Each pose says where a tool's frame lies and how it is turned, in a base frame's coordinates. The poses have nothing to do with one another.
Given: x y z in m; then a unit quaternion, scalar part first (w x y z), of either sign.
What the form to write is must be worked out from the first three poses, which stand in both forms.
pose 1, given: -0.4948 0.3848 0.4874 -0.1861 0.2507 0.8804 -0.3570
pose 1, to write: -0.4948 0.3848 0.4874 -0.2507 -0.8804 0.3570 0.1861
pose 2, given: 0.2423 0.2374 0.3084 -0.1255 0.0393 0.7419 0.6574
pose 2, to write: 0.2423 0.2374 0.3084 -0.0393 -0.7419 -0.6574 0.1255
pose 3, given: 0.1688 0.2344 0.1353 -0.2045 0.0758 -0.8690 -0.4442
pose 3, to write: 0.1688 0.2344 0.1353 -0.0758 0.8690 0.4442 0.2045
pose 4, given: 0.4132 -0.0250 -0.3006 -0.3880 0.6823 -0.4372 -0.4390
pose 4, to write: 0.4132 -0.0250 -0.3006 -0.6823 0.4372 0.4390 0.3880
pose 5, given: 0.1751 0.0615 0.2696 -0.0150 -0.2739 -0.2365 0.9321
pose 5, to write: 0.1751 0.0615 0.2696 0.2739 0.2365 -0.9321 0.0150
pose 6, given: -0.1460 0.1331 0.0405 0.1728 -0.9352 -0.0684 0.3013
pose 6, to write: -0.1460 0.1331 0.0405 -0.9352 -0.0684 0.3013 0.1728
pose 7, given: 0.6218 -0.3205 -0.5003 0.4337 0.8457 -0.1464 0.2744
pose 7, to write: 0.6218 -0.3205 -0.5003 0.8457 -0.1464 0.2744 0.4337
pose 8, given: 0.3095 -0.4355 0.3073 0.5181 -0.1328 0.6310 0.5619
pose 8, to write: 0.3095 -0.4355 0.3073 -0.1328 0.6310 0.5619 0.5181
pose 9, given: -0.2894 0.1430 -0.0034 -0.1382 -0.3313 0.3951 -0.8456
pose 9, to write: -0.2894 0.1430 -0.0034 0.3313 -0.3951 0.8456 0.1382
